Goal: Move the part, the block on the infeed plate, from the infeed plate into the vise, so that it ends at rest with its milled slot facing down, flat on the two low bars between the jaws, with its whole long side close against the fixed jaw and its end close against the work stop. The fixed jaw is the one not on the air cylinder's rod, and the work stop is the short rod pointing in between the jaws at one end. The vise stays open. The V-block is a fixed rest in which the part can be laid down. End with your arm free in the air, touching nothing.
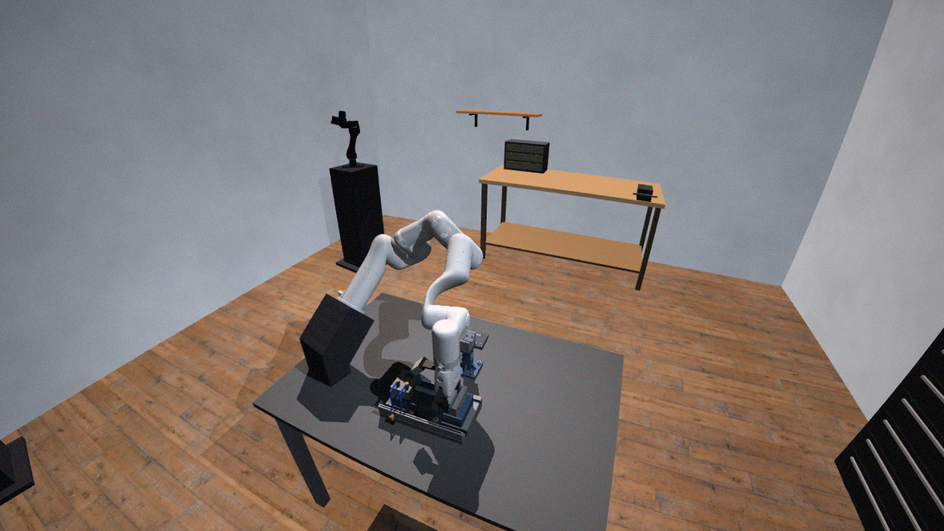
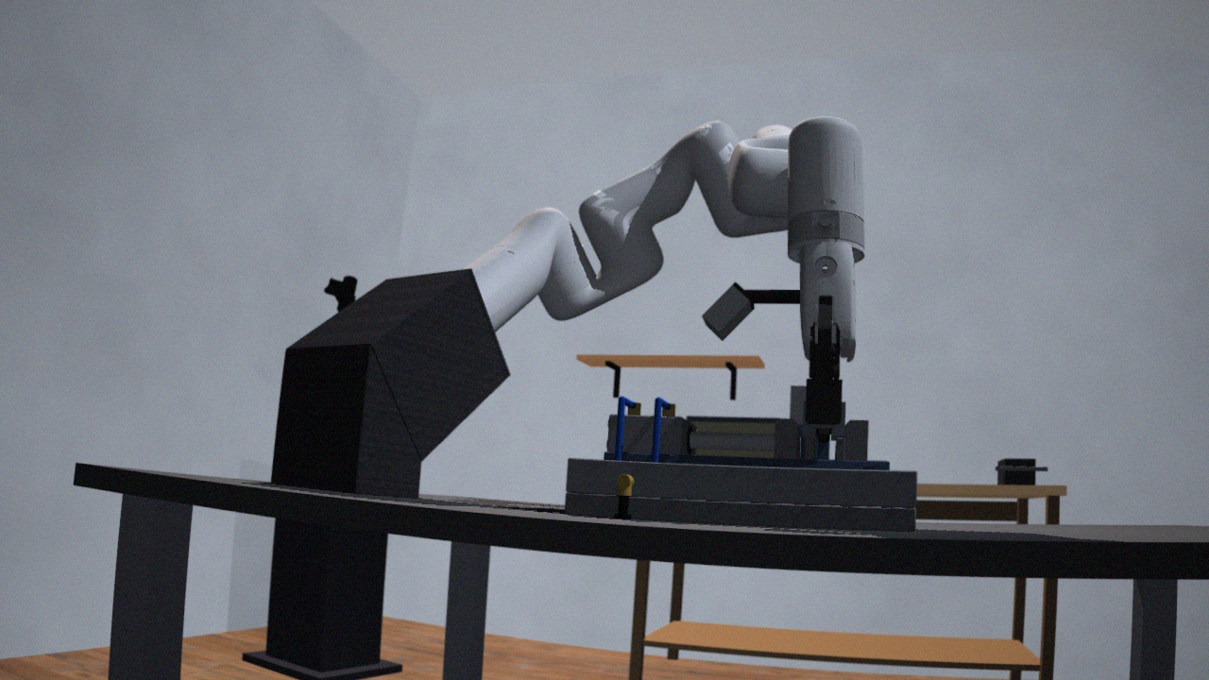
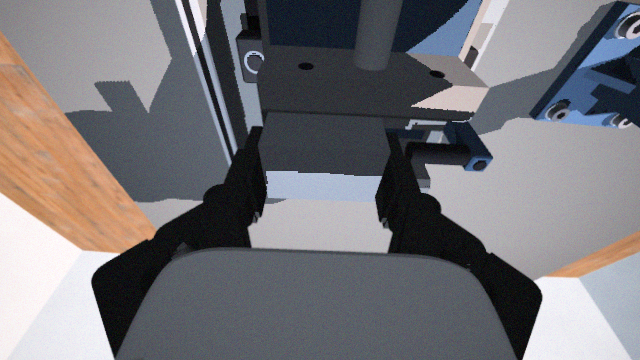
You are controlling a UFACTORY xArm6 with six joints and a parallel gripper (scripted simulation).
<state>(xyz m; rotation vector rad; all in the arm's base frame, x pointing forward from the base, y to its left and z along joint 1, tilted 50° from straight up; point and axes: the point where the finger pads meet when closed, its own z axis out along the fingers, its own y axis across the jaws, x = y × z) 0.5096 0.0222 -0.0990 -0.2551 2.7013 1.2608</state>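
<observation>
Now: hand 20 mm above the part. Also, from my hand: moving jaw 40 mm behind, 30 mm below, 10 mm to the left; work stop 60 mm to the left, 20 mm below, 10 mm behind; fixed jaw 30 mm to the left, 30 mm below, 30 mm ahead.
</observation>
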